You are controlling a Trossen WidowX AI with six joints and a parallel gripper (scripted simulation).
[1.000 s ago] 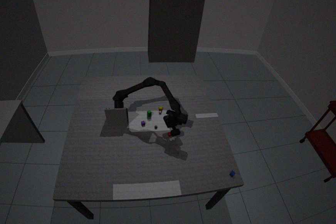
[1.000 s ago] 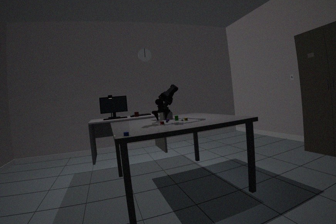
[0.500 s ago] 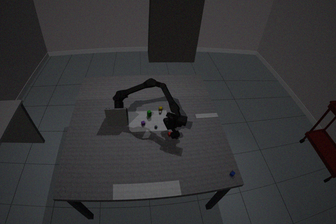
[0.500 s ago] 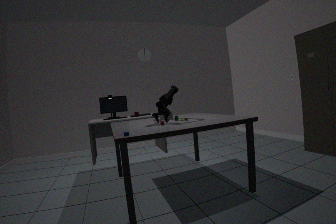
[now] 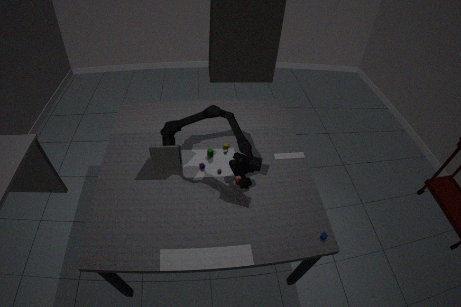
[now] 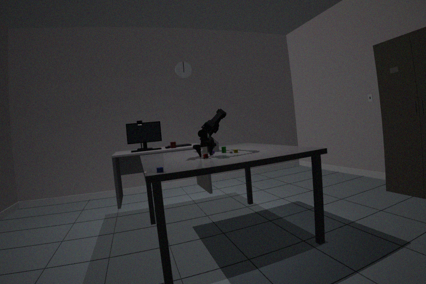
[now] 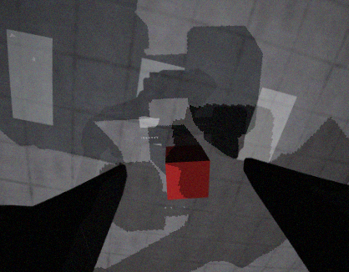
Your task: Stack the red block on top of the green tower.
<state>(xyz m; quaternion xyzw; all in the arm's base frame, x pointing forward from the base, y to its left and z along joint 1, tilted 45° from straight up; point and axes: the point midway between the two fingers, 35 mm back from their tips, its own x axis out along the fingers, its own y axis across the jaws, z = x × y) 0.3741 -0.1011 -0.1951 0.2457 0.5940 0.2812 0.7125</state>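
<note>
My gripper tip is right at the red block. Also, from my gripper tip: small dark block (9 cm behind, 10 cm to the left); then purple block (18 cm behind, 15 cm to the left); then yellow block (29 cm to the left).
</note>
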